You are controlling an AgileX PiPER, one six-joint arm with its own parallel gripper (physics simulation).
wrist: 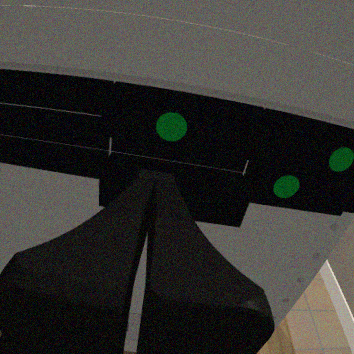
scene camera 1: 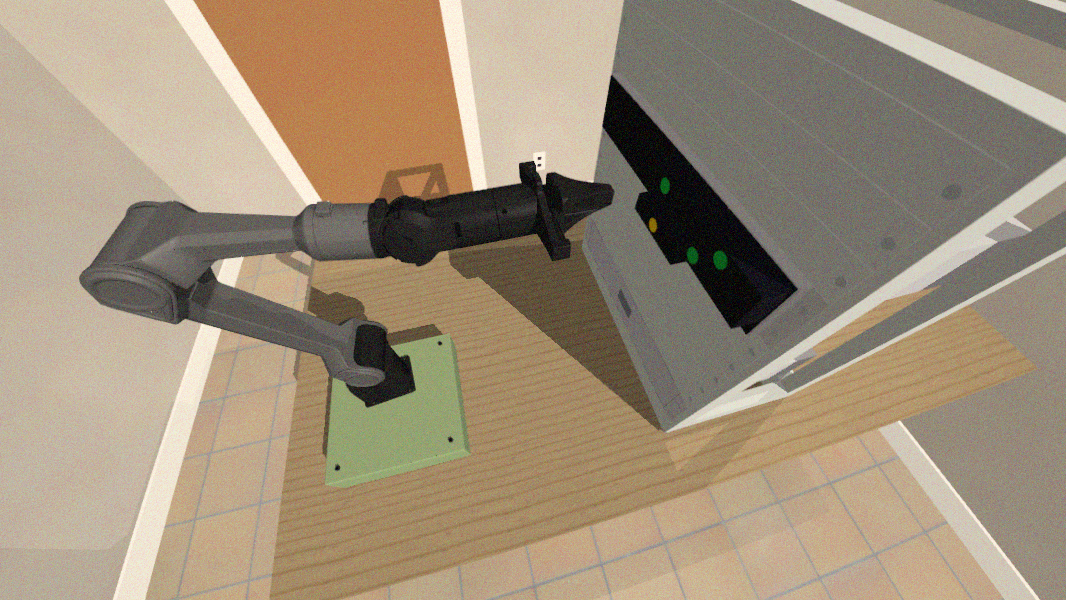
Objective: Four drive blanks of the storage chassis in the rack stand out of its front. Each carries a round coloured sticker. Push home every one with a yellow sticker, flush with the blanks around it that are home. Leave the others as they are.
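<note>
The storage chassis is a black band across the grey rack. The yellow-stickered blank stands out at the chassis's lower edge. Its yellow sticker shows in the scene view and is hidden behind the fingers in the wrist view. A green sticker is on the blank above it. Two more green stickers, one lower and one higher, are to the right. My gripper is shut and empty, its tips in front of the yellow-stickered blank, with a small gap in the scene view.
The grey rack front extends below the chassis, and grey panels lie above it. The arm stands on a green base plate on the wooden table. A wall with a socket is behind the gripper.
</note>
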